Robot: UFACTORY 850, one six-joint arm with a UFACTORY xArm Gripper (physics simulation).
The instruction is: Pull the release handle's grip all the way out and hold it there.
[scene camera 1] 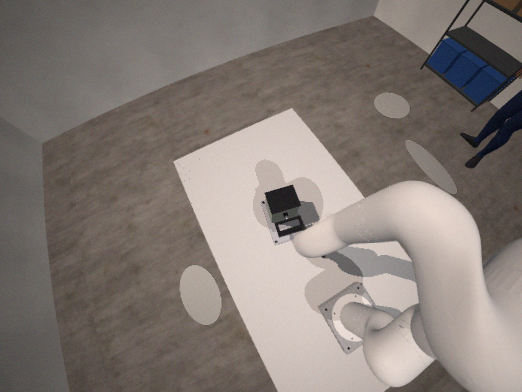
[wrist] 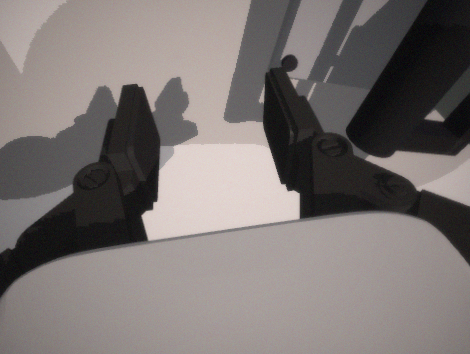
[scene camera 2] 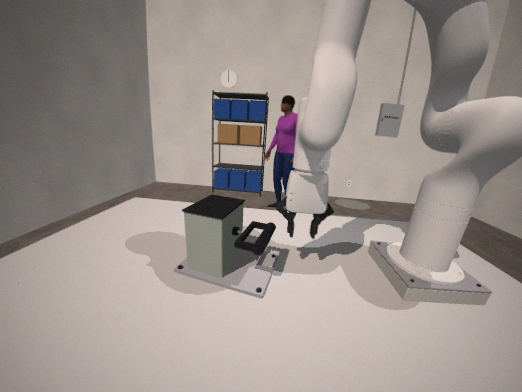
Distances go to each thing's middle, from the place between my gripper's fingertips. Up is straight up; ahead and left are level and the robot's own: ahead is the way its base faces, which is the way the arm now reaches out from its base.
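Scene:
There is the grey base plate (wrist: 352, 50), which is 100 mm below my hand and 190 mm ahead of it.

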